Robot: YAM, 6 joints.
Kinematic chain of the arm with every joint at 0, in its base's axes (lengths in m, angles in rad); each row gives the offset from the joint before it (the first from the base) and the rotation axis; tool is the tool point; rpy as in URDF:
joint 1: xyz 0 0 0.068 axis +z
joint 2: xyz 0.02 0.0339 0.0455 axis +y
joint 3: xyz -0.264 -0.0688 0 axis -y
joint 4: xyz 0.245 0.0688 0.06 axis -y
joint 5: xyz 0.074 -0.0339 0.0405 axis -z
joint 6: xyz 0.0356 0 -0.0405 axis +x
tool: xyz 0 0 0 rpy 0 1.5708 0
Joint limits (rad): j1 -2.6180..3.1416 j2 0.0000..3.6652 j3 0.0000..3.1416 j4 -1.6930..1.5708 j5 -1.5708..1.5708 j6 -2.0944..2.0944
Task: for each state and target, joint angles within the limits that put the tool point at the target. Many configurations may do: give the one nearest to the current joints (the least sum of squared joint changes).
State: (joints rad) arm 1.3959 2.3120 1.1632 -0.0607 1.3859 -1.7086
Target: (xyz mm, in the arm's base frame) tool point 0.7 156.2 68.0
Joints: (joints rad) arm 1.7960 1.7784 0.3759 -0.4699 1.5213 -1.7086
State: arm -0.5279 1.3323 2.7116 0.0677 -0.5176 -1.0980
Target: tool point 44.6 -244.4 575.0
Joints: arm -1.4511 1.3690 1.9203 -0.3291 -0.4379 -1.0980
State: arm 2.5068 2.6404 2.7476 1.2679 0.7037 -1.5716
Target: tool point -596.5 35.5 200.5
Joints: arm 3.1198 2.9588 2.5733 1.2239 0.6829 -1.5716
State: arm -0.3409 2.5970 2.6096 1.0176 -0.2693 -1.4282
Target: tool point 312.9 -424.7 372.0
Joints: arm -0.9531 2.6816 2.5804 1.4763 -0.2585 -1.4282
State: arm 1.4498 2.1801 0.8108 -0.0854 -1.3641 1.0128
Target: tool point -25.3 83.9 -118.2
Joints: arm 1.4721 2.9989 0.6237 -0.0576 -1.2212 1.0128
